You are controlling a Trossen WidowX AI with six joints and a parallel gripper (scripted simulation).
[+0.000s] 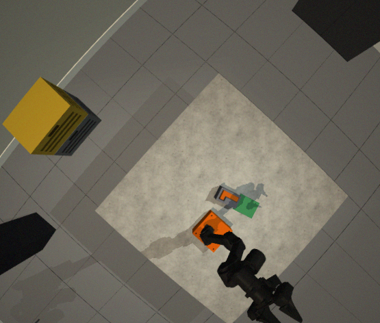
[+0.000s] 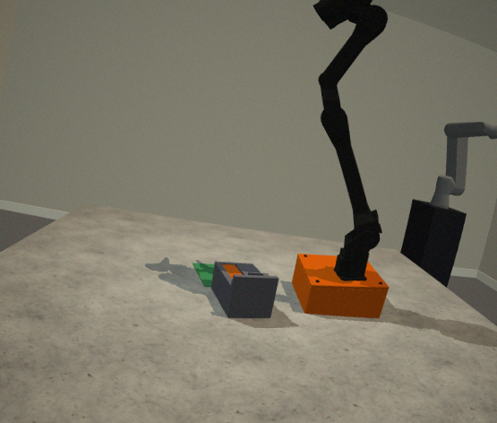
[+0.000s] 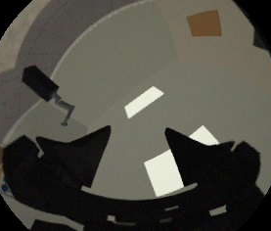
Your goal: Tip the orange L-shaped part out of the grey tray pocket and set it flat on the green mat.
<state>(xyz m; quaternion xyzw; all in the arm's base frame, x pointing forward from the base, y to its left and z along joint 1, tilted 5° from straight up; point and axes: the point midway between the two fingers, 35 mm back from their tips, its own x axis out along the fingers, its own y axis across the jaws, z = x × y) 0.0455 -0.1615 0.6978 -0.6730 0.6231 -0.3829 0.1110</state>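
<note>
Right now my gripper tip is 75 cm above the orange L-shaped part, 18 cm to the right of it and 16 cm short of it. The rest, counted from my gripper tip: green mat (81 cm below, 19 cm ahead, 2 cm to the left).
</note>
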